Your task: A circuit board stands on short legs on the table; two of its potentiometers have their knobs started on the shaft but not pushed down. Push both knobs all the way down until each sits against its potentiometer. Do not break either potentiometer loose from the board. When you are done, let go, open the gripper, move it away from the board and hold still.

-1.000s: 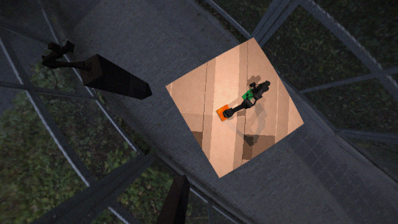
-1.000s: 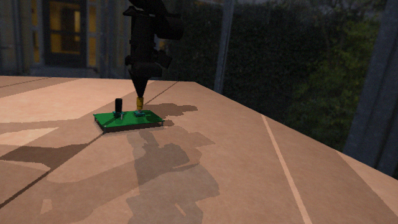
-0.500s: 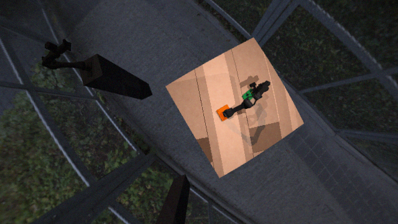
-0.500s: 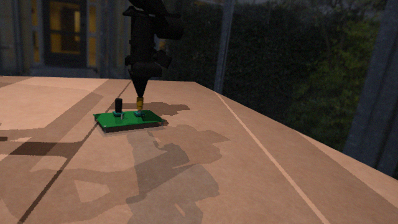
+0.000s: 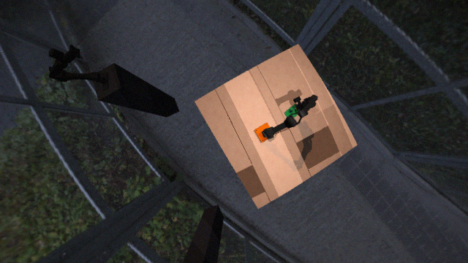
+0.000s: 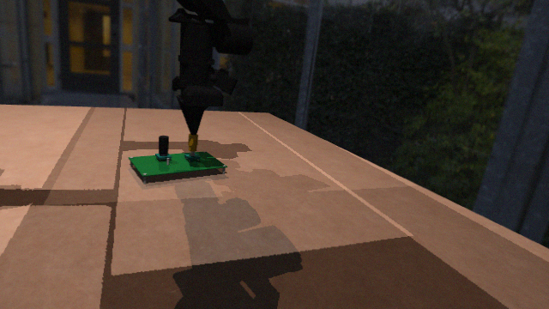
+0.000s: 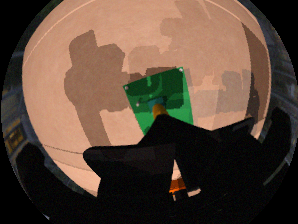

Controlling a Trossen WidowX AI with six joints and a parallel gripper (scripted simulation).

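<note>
My gripper tip is now 2 cm above the yellow knob. Also, from my gripper tip: potentiometer 6 cm behind, 3 cm below, 1 cm to the right.
</note>
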